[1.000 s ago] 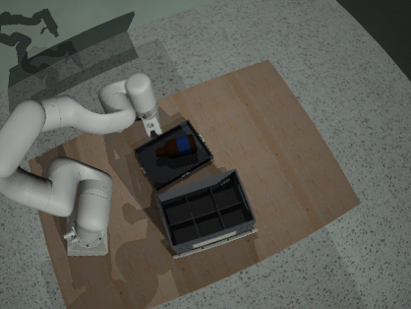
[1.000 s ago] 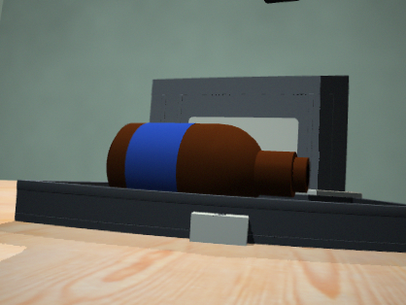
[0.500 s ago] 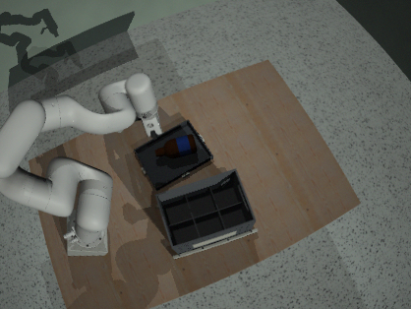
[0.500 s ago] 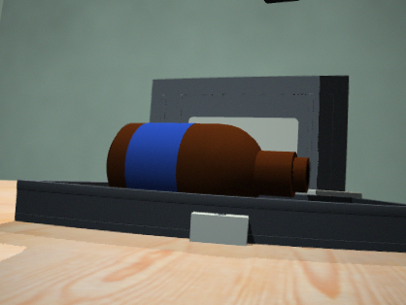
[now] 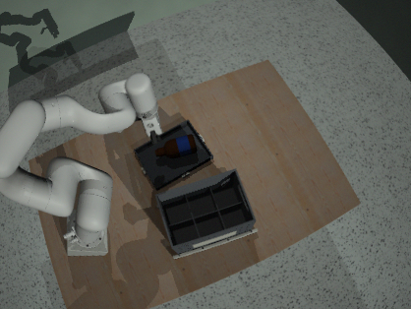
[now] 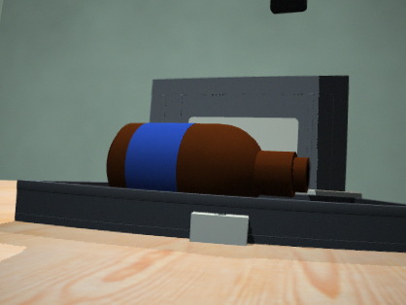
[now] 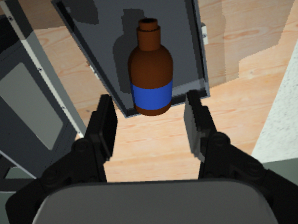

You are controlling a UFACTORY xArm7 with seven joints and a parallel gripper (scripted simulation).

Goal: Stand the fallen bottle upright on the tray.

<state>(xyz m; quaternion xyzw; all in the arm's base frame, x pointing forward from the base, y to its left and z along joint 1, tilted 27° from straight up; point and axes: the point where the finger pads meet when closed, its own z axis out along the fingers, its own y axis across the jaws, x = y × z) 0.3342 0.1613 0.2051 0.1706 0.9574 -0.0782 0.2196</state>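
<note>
My gripper is now 5 cm short of the bottle, 2 cm to the left of it and 16 cm above it. Also, from my hand: dark crate (3 cm behind, 30 cm to the right, 12 cm below); then tray (3 cm ahead, 2 cm to the right, 19 cm below).
</note>
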